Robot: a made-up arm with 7 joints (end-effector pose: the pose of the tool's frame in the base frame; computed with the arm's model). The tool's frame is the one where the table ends.
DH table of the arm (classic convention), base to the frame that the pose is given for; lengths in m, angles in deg. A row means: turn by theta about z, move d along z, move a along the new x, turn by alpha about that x. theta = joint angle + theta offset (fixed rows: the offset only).
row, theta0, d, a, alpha
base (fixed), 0, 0.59, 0.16, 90
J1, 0, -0.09, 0.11, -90
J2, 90, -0.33, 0.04, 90
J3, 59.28, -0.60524, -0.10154, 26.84
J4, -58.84, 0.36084, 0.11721, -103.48
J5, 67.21, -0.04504, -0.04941, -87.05
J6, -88.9, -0.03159, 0.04, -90
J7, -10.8, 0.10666, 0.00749, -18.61
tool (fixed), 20.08, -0.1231, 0, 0
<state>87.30 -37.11 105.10 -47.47 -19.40 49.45 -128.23</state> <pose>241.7 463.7 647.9 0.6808 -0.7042 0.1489 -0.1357</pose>
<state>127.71 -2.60 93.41 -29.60 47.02 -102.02 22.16</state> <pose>306.5 424.4 536.8 0.0340 0.3443 0.8531 -0.3906</pose>
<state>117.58 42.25 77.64 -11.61 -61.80 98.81 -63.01</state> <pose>496.5 102.3 424.7 0.5037 -0.6220 0.5918 0.0955</pose>
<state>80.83 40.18 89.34 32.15 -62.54 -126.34 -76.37</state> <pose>266.6 72.4 322.4 0.7615 -0.1770 0.6218 -0.0456</pose>
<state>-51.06 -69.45 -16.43 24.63 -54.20 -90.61 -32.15</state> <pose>-193.6 411.6 131.0 0.0917 -0.3407 0.3363 -0.8732</pose>
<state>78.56 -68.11 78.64 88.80 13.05 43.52 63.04</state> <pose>434.3 353.6 646.1 0.0655 0.6466 -0.4128 -0.6381</pose>
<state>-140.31 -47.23 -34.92 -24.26 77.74 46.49 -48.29</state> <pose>-220.4 383.1 1140.6 0.7610 0.1578 0.5863 -0.2284</pose>
